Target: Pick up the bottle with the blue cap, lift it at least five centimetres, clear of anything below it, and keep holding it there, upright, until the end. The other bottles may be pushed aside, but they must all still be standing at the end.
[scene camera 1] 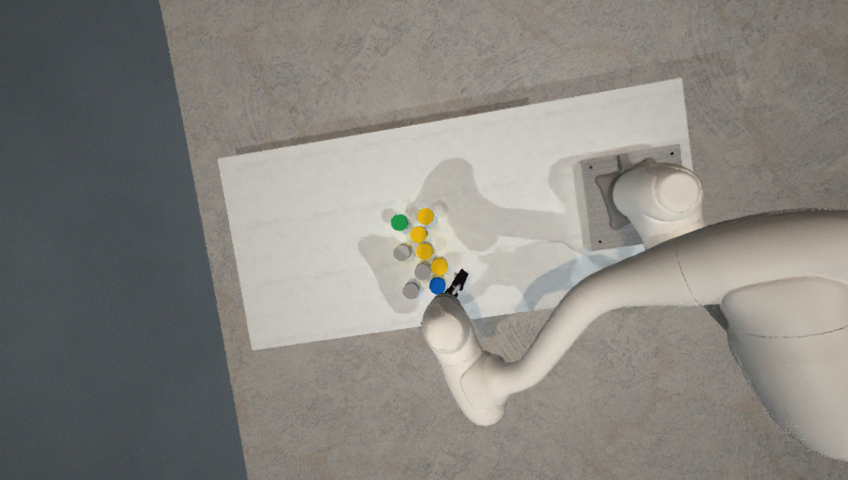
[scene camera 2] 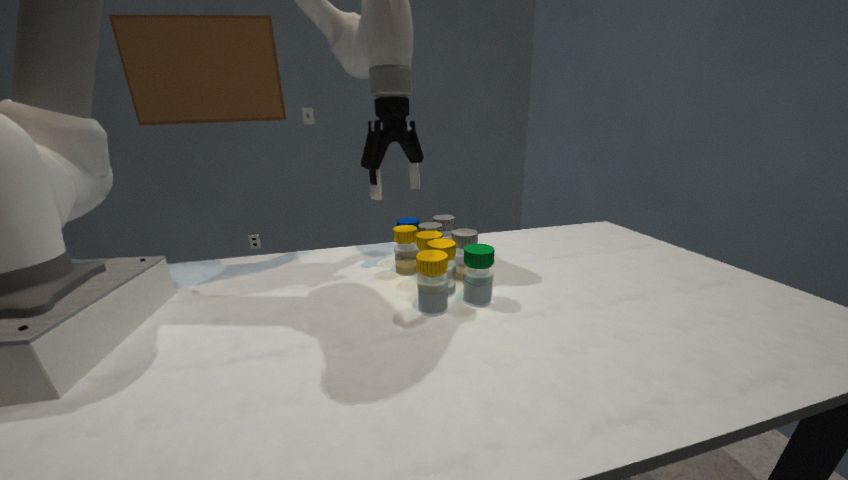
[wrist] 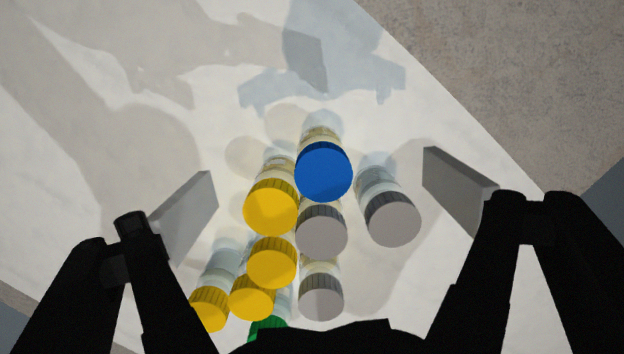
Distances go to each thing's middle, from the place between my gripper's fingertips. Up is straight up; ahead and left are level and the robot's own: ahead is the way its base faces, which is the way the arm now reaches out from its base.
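I see that the blue-capped bottle [wrist: 323,173] is 12 cm below my hand, and that it is also 2 cm to the right of my hand and 2 cm ahead of it.
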